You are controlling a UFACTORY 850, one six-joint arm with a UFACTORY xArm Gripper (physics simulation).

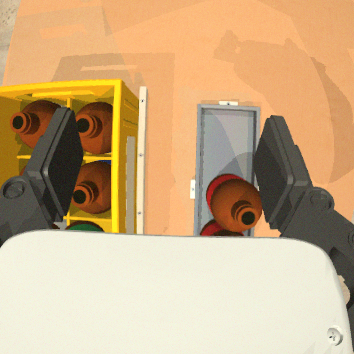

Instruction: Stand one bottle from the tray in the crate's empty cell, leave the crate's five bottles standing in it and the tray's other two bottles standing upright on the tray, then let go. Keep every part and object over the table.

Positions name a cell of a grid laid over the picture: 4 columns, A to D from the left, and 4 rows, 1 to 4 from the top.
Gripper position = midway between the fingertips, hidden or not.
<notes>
In view: the gripper (B2) and a pale crate rail (B2).
</notes>
